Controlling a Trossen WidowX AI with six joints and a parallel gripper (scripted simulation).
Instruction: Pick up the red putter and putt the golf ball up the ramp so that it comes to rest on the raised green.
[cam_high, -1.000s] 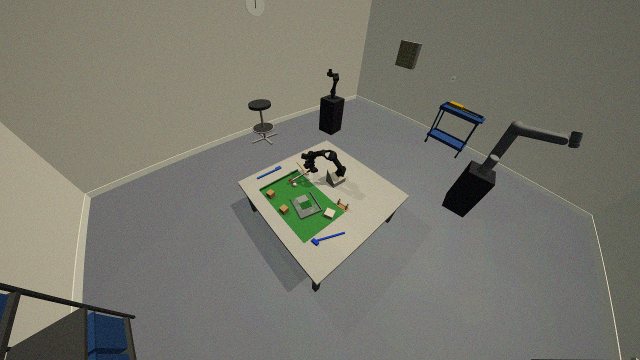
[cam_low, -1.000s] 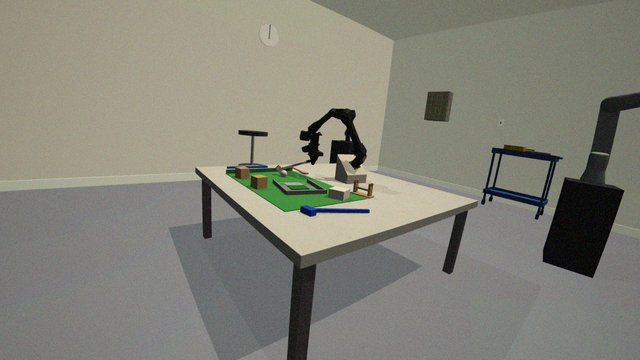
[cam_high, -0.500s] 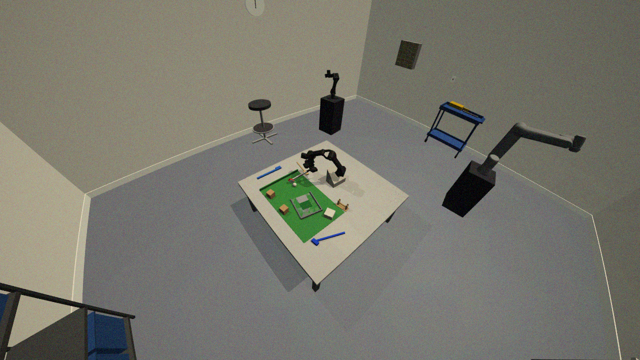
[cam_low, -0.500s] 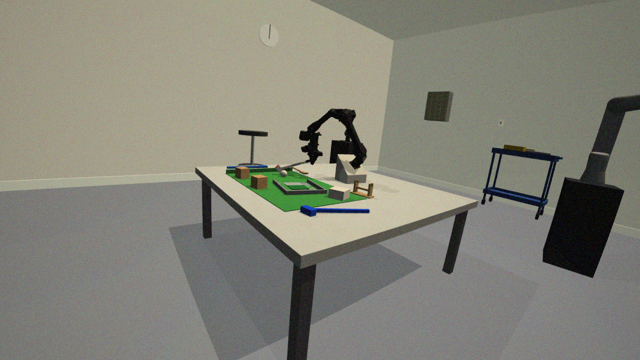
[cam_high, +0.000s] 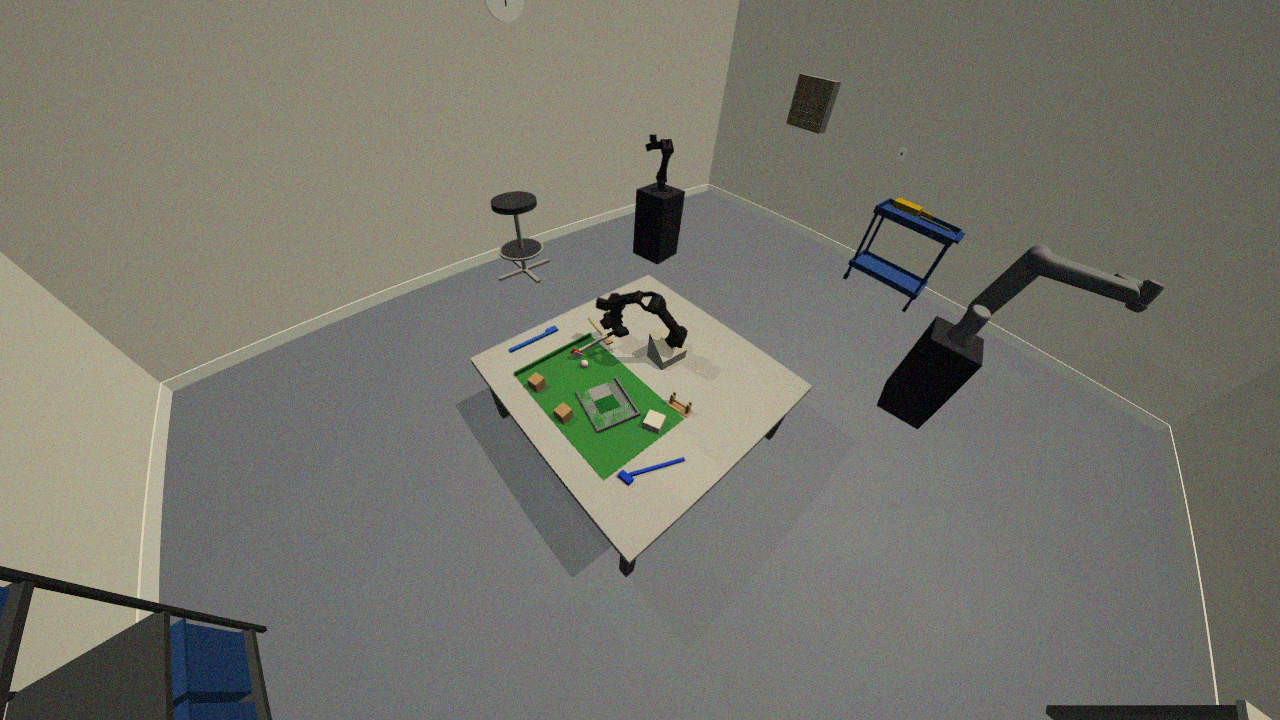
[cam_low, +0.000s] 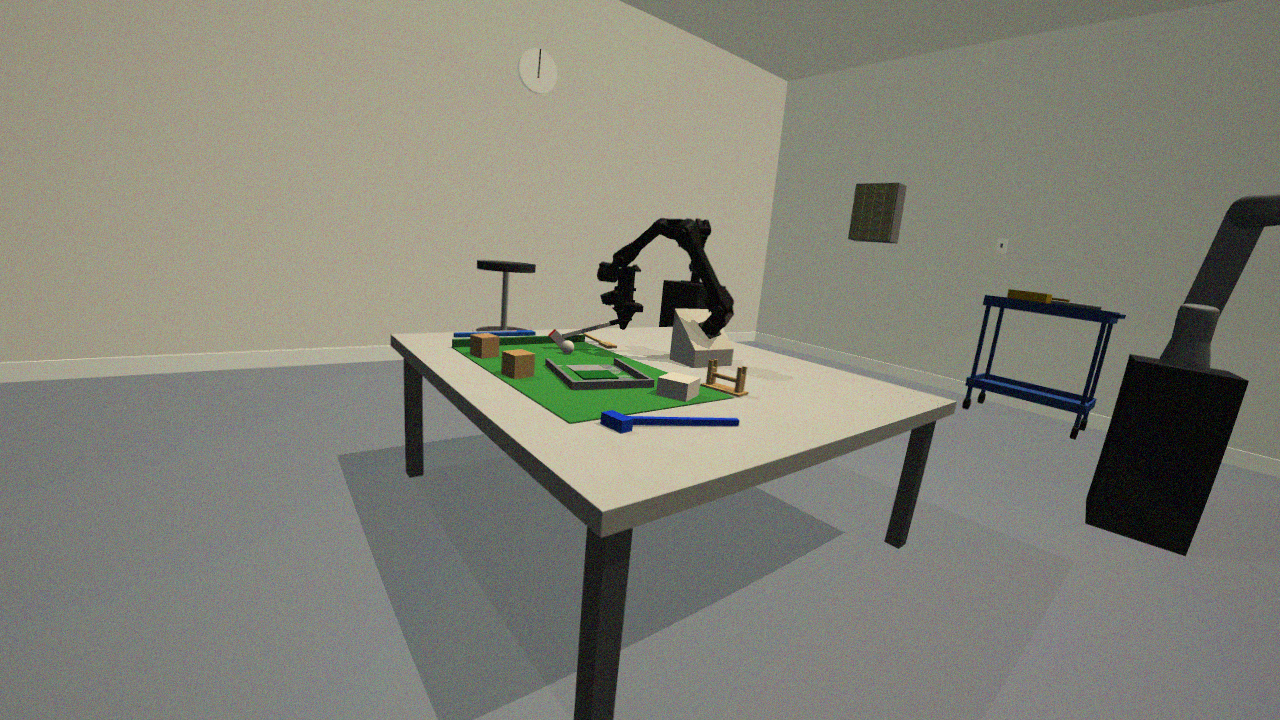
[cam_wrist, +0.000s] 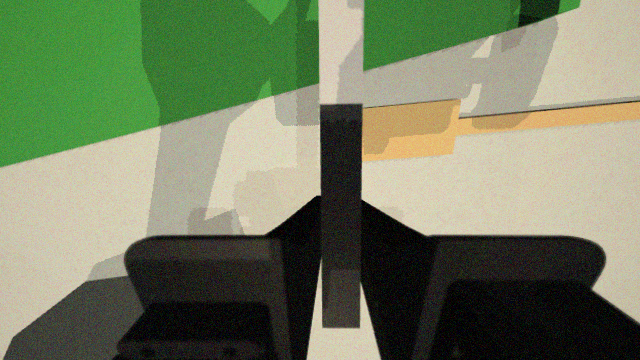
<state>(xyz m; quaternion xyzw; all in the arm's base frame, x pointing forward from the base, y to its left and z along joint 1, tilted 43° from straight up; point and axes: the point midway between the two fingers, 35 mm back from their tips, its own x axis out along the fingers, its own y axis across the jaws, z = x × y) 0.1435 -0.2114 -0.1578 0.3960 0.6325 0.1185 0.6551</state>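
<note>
Right now my gripper tip is 110 mm short of the red putter and 40 mm to the left of it. The rest, counted from my gripper tip: small wooden gate 100 mm ahead, 510 mm to the left, 40 mm below; green mat 330 mm ahead, 170 mm to the left, 70 mm below; white golf ball 230 mm ahead, 10 mm to the right, 50 mm below.
</note>
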